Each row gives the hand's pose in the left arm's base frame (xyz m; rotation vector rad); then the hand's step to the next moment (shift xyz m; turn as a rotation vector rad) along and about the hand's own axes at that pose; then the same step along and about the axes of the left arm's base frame.
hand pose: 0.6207 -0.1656 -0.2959 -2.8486 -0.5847 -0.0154
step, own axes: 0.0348 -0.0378 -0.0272 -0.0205 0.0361 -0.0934
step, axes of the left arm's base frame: 0.0183 0.0410 0.0369 -0.0014 -0.0616 0.0816
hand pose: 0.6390 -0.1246 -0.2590 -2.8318 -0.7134 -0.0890
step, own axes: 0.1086 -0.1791 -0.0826 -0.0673 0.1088 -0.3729
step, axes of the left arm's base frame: 0.0102 0.1851 0.1278 -0.0095 -0.2087 0.3343
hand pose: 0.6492 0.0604 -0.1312 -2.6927 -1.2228 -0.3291
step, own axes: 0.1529 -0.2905 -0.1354 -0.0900 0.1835 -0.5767
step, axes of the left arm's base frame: -0.1397 0.2667 0.1882 0.0058 -0.3226 0.5199
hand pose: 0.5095 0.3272 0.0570 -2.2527 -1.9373 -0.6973
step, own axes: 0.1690 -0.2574 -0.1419 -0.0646 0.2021 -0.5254
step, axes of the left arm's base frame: -0.2702 0.1535 0.1355 0.0403 -0.2847 0.4883
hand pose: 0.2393 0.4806 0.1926 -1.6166 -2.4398 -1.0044
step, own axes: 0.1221 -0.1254 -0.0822 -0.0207 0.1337 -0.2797
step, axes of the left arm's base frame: -0.1853 0.0240 0.0497 0.0371 -0.1341 0.2778
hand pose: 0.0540 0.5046 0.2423 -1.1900 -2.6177 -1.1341
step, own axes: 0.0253 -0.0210 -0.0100 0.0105 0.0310 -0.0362
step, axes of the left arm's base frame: -0.0342 0.0005 0.0029 0.0047 -0.0031 0.0485
